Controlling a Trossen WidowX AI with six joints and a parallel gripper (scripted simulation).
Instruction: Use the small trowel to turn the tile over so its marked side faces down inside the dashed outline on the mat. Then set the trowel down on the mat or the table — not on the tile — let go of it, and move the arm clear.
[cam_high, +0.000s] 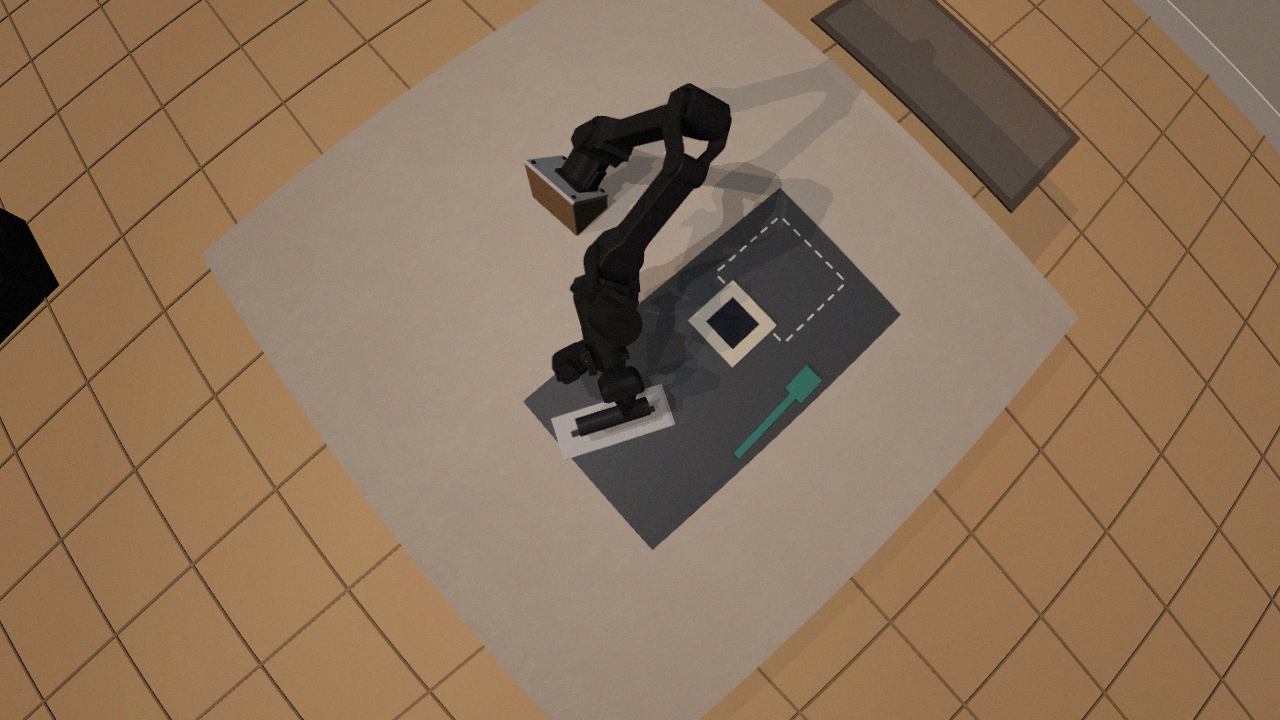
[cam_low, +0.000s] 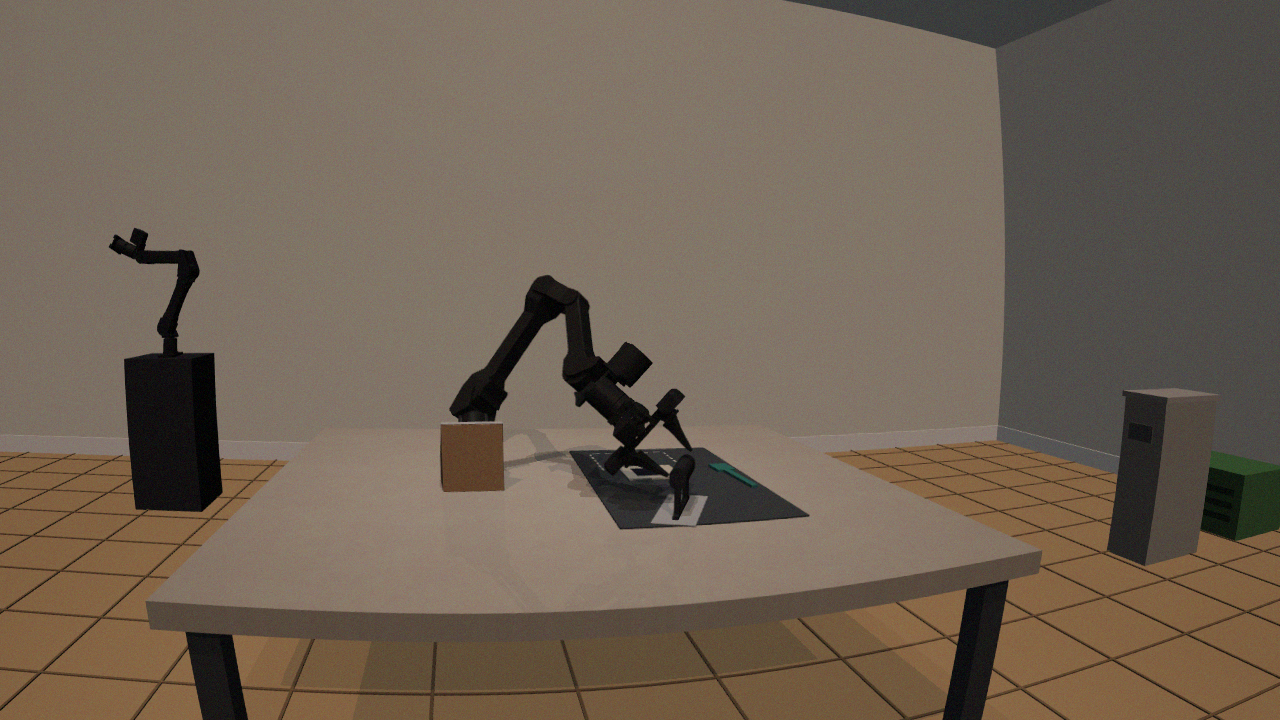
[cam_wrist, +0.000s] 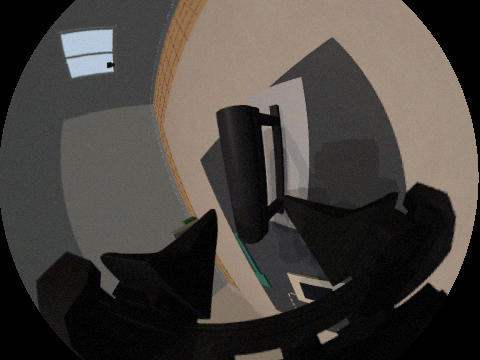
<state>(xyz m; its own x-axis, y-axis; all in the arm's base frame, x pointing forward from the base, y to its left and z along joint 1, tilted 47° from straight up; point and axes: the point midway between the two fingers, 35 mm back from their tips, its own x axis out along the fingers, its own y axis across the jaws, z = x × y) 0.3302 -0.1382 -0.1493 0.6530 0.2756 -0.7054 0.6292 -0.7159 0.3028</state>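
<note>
My gripper tip is 50 mm short of the dark mat, 200 mm to the right of it and 100 mm above it. From my gripper tip the other things lie so: tile 20 mm ahead, 260 mm to the left, 80 mm below; then green trowel 190 mm ahead, 220 mm to the left, 80 mm below.
</note>
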